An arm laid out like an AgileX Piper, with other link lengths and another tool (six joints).
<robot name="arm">
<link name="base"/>
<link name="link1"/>
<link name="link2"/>
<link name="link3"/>
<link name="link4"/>
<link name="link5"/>
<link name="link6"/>
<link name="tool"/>
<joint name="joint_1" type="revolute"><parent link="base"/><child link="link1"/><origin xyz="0 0 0.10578" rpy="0 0 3.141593"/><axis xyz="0 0 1"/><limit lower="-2.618" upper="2.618"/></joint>
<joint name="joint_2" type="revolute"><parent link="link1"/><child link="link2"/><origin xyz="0 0 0" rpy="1.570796 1.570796 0"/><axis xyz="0 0 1"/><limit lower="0" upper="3.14"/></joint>
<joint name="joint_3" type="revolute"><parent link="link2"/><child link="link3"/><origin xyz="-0.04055 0.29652 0" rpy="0 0 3.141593"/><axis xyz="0 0 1"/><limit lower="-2.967" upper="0"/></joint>
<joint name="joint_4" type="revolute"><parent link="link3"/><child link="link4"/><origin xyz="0.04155 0.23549 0" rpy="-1.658 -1.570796 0"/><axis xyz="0 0 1"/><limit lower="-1.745" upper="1.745"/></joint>
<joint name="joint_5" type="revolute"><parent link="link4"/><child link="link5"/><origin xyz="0 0 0" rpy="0 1.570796 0"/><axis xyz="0 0 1"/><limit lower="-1.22" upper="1.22"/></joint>
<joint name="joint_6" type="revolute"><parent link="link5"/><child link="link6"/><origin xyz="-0.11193 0 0" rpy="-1.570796 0 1.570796"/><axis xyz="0 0 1"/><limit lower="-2.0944" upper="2.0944"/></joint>
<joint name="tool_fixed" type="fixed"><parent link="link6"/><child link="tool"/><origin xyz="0.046 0.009 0.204" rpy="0 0.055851 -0.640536"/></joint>
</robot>
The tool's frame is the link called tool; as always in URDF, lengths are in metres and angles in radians.
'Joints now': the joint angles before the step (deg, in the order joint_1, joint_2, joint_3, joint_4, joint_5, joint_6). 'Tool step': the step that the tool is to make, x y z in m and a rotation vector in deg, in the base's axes. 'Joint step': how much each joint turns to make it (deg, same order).
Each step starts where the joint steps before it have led.
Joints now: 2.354, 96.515, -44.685, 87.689, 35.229, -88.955
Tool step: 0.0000, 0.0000, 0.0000, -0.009, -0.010, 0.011
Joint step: -0.003, 0.002, -0.001, -0.001, 0.002, -0.019
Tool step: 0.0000, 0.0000, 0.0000, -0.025, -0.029, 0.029
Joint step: -0.007, 0.004, 0.001, 0.003, 0.004, -0.058
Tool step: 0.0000, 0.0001, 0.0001, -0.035, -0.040, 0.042
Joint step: 0.012, -0.007, -0.013, -0.022, -0.007, -0.031
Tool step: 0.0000, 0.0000, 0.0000, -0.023, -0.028, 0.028
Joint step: -0.007, 0.005, 0.001, 0.005, 0.005, -0.057
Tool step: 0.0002, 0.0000, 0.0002, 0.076, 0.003, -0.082
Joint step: 0.016, -0.004, 0.016, 0.141, -0.012, -0.021
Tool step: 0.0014, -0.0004, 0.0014, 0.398, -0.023, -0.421
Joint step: -0.013, -0.009, 0.000, 0.613, 0.009, -0.054
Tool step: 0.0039, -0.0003, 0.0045, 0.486, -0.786, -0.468
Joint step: -0.002, 0.009, -0.055, 1.726, 0.002, -1.317
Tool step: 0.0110, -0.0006, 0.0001, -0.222, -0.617, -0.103
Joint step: 0.005, 1.637, -1.894, 0.409, -0.252, -0.611
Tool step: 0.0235, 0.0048, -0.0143, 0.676, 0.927, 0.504
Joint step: -0.006, 6.114, -5.230, 0.081, 0.869, 0.040
